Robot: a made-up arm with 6 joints. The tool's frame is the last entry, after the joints. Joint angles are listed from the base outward. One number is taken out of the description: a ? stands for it. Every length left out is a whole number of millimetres.
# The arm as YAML. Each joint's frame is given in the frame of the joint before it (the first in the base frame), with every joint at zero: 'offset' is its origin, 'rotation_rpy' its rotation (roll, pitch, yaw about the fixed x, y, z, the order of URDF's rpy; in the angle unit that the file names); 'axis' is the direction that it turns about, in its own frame. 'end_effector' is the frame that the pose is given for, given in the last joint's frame.
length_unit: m
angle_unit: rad
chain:
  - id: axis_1
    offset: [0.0, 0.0, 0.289]
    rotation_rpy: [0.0, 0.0, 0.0]
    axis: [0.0, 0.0, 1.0]
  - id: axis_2
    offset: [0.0, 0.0, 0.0]
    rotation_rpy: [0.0, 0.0, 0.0]
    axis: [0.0, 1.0, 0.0]
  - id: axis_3
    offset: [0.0, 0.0, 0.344]
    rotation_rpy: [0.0, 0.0, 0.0]
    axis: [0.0, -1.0, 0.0]
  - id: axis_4
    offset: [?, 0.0, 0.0]
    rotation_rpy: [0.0, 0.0, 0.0]
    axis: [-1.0, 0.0, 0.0]
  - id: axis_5
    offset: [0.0, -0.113, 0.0]
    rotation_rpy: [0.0, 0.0, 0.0]
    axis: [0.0, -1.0, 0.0]
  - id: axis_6
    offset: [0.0, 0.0, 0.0]
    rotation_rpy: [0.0, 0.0, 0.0]
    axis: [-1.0, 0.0, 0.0]
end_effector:
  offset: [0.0, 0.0, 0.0]
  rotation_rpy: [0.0, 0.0, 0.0]
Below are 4 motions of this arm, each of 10 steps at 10 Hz.
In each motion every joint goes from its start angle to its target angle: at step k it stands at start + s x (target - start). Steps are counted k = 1, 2, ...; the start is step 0. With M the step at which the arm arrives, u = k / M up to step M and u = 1 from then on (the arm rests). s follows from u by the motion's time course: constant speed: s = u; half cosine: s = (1 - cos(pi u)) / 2; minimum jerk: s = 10 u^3 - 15 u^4 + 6 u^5.
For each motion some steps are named. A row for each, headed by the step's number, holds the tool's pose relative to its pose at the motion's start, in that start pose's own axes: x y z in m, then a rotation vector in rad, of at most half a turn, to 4 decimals.
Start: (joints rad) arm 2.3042 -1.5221 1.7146 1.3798 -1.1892 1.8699
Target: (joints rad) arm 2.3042 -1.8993 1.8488 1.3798 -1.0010 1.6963
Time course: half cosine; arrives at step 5
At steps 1, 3, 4, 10:
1: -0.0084 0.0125 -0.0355 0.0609 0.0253 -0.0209
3: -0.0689 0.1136 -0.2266 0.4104 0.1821 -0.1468
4: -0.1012 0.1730 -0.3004 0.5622 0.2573 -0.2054
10: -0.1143 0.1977 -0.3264 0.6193 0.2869 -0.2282

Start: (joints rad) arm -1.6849 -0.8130 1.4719 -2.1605 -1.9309 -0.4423
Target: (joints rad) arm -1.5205 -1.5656 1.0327 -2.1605 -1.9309 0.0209
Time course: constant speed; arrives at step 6
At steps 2, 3, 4, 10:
2: 0.0509 0.1275 -0.0517 -0.2693 0.0244 -0.0105
3: 0.0760 0.1859 -0.0877 -0.4042 0.0355 -0.0155
4: 0.1006 0.2397 -0.1295 -0.5392 0.0460 -0.0206
10: 0.1485 0.3313 -0.2284 -0.8094 0.0654 -0.0315

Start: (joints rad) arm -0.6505 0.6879 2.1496 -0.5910 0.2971 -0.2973
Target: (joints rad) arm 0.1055 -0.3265 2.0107 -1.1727 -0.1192 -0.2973
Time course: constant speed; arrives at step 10
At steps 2, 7, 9, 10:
2: 0.0627 0.1251 0.0409 0.2859 -0.0415 0.0518
7: 0.1385 0.3263 0.3150 0.9564 -0.1654 0.2776
9: 0.1273 0.3383 0.4654 1.1884 -0.2374 0.4112
10: 0.1114 0.3277 0.5423 1.2924 -0.2810 0.4873

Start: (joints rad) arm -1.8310 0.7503 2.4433 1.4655 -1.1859 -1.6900
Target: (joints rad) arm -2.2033 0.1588 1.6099 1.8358 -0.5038 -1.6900
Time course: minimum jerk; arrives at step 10
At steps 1, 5, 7, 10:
1: 0.0004 0.0015 -0.0001 -0.0043 -0.0043 0.0066
5: 0.0152 0.0771 -0.0010 -0.3001 -0.2094 0.3743
7: 0.0136 0.1134 0.0024 -0.5522 -0.2957 0.6064
10: 0.0093 0.1256 0.0044 -0.6872 -0.3195 0.7095

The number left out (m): 0.536
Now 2 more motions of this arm.
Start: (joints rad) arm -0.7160 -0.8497 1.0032 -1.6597 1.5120 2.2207
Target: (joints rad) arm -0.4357 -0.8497 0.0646 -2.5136 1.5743 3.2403
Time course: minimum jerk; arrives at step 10
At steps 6, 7, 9, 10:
6: -0.0466 0.0417 -0.3075 -1.2348 0.6901 0.5347
7: -0.0700 0.0250 -0.3683 -1.4849 0.8383 0.7082
9: -0.0956 0.0002 -0.4237 -1.7151 0.9863 0.9038
10: -0.0971 -0.0013 -0.4266 -1.7271 0.9946 0.9153

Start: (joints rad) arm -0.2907 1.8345 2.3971 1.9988 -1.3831 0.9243
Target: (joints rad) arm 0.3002 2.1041 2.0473 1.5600 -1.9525 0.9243
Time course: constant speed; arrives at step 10
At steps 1, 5, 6, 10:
1: -0.0508 0.0057 0.0157 -0.0246 -0.0715 0.0359
5: -0.2686 0.0498 0.0438 -0.1913 -0.3177 0.1455
6: -0.3245 0.0671 0.0418 -0.2479 -0.3667 0.1622
10: -0.5393 0.1640 -0.0002 -0.5154 -0.4974 0.1772

